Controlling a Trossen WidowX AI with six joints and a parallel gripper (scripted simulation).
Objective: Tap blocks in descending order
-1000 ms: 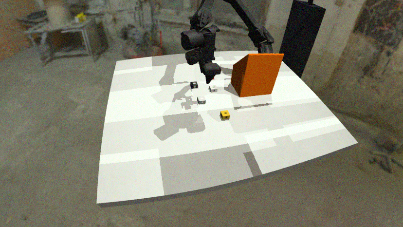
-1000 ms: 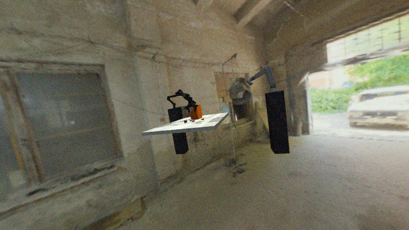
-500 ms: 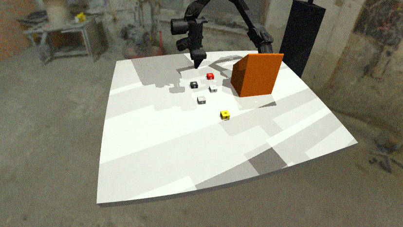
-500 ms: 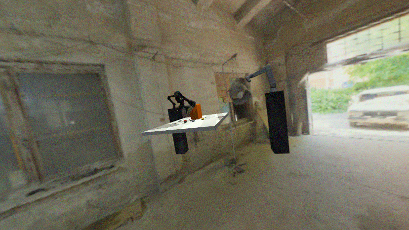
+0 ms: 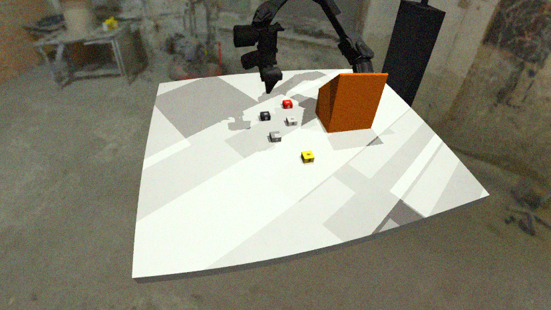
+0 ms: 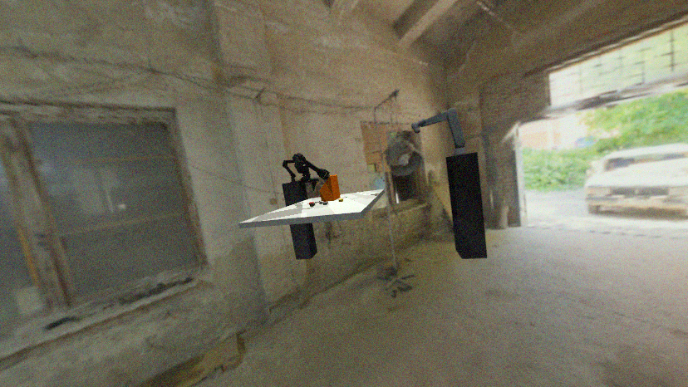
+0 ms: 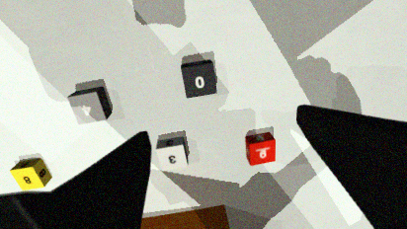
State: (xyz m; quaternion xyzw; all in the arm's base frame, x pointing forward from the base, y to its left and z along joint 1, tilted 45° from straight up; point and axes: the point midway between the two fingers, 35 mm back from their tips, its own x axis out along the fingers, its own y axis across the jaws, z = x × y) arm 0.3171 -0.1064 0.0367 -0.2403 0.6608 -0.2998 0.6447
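Right now the red block is 120 mm below my gripper tip, 110 mm behind it and 50 mm to the right of it. The rest, counted from my gripper tip: white block (120 mm below, 80 mm behind, 60 mm to the left); then grey block (130 mm to the left, 120 mm below); then black block (120 mm below, 10 mm to the left).
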